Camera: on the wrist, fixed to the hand. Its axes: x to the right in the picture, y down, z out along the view.
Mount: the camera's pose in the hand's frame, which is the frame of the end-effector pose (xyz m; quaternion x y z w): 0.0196 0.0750 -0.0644 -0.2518 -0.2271 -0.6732 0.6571
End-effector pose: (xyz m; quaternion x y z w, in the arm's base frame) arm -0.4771 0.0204 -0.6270 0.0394 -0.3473 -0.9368 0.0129
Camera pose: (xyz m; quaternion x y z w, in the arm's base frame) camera -0.4915 -0.0793 -0.6281 -0.0437 -0.0313 0.7207 0.6912
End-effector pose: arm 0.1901 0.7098 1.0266 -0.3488 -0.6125 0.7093 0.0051
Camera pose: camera 0.2390 0.7553 0.9512 0.3430 -0.8171 0.3877 0.2539
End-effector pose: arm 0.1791 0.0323 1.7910 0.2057 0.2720 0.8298 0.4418
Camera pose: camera 0.0848 -0.0031 1.7910 0.0293 0.0079 0.2696 0.9625
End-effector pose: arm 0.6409 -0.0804 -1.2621 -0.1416 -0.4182 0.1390 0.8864
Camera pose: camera 0.6936 -0.0128 -1.3152 -0.0031 -0.6064 -0.5786 0.5454
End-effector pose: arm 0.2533 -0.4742 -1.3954 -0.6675 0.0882 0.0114 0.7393
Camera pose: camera 0.2551 -0.5317 -1.4781 -0.6816 -0.5622 -0.3164 0.3454
